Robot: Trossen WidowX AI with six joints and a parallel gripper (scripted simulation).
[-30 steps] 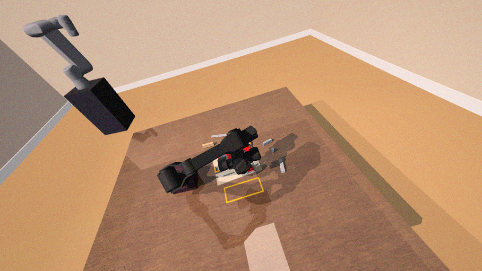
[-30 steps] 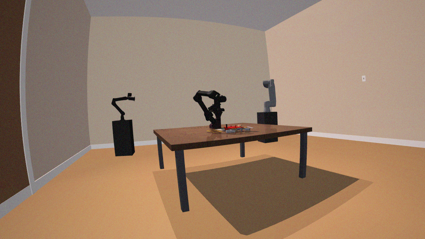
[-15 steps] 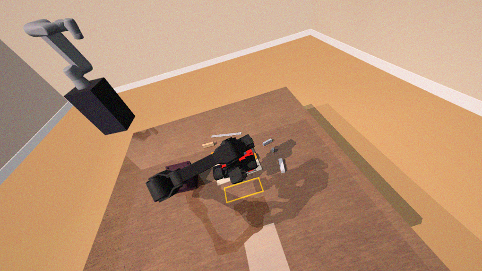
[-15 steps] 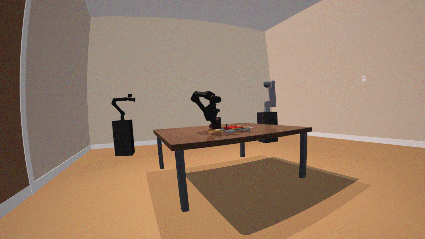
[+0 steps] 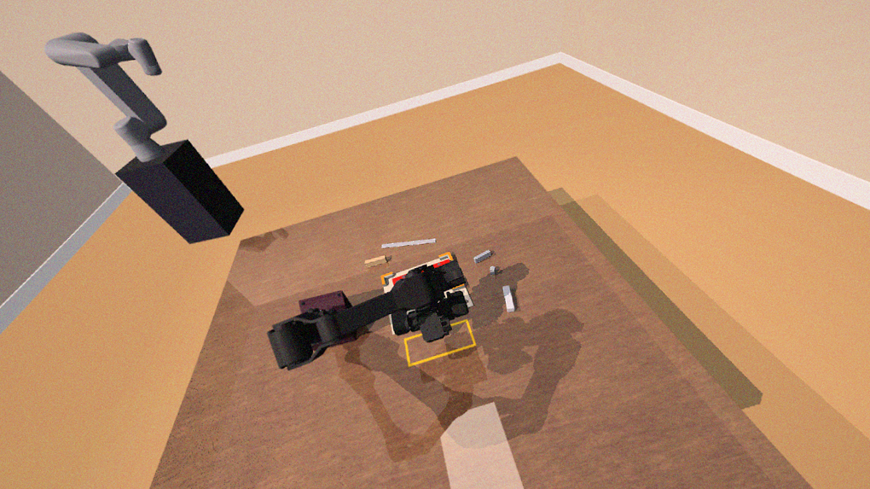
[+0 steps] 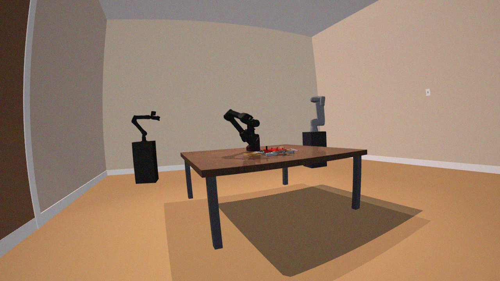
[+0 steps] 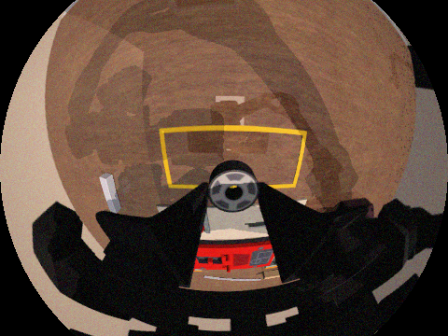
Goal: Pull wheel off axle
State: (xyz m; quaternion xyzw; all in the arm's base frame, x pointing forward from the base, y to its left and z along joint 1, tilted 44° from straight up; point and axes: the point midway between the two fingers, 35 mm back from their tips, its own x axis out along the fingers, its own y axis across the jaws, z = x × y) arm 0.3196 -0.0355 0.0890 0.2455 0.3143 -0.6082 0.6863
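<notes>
The wheel is right at my gripper tip. From my gripper tip the other things lie so: wooden piece (35 cm to the left, 20 cm behind, 5 cm below); then grey strip (42 cm to the left, 9 cm behind, 6 cm below).
</notes>
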